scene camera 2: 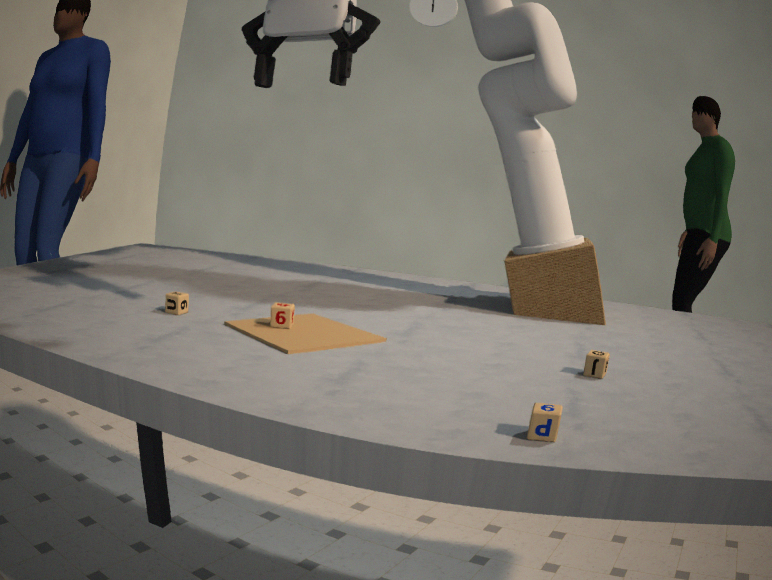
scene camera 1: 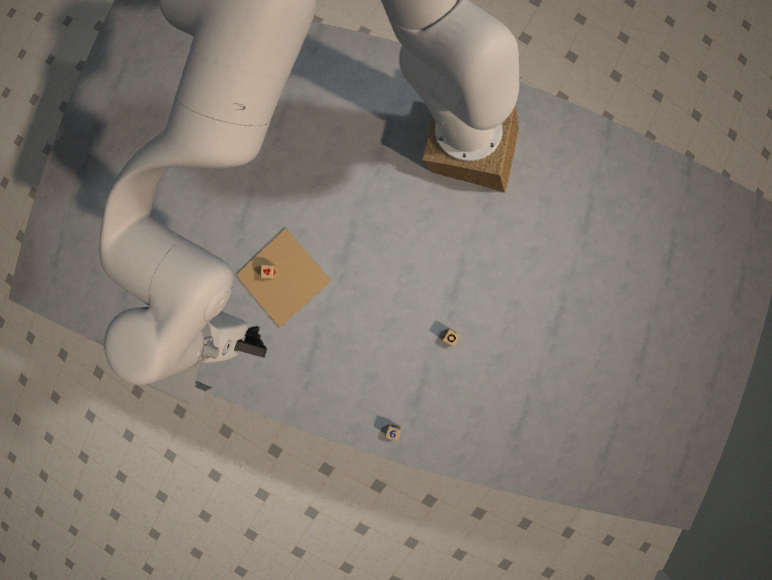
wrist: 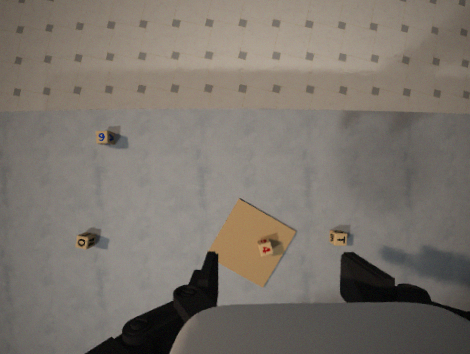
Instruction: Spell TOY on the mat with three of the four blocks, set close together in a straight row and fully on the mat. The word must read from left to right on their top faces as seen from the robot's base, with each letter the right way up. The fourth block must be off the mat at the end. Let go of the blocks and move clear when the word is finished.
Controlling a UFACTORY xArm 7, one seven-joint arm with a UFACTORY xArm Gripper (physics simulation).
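Observation:
The tan mat (scene camera 1: 293, 299) (scene camera 2: 330, 339) (wrist: 240, 240) lies on the table. A block with a red 4 on top (scene camera 1: 267, 271) (scene camera 2: 282, 316) (wrist: 265, 248) sits on it near one edge. A block with T on top (scene camera 2: 176, 303) (wrist: 339, 238) lies off the mat; the arm hides it in scene camera 1. A block with O on top (scene camera 1: 450, 338) (scene camera 2: 596, 364) (wrist: 85, 241) and one with a blue 6 or 9 on top (scene camera 1: 392, 432) (scene camera 2: 544, 422) (wrist: 105, 137) stand apart, off the mat. No Y face is readable. My gripper (scene camera 1: 258, 343) (scene camera 2: 302, 81) (wrist: 279, 273) is open and empty, high above the table.
The robot's base stands on a brown block (scene camera 1: 468, 168) (scene camera 2: 555, 283) at the table's far side in scene camera 2. The blue-marked block is near the table's front edge. Two people (scene camera 2: 67, 124) (scene camera 2: 710, 180) stand behind the table.

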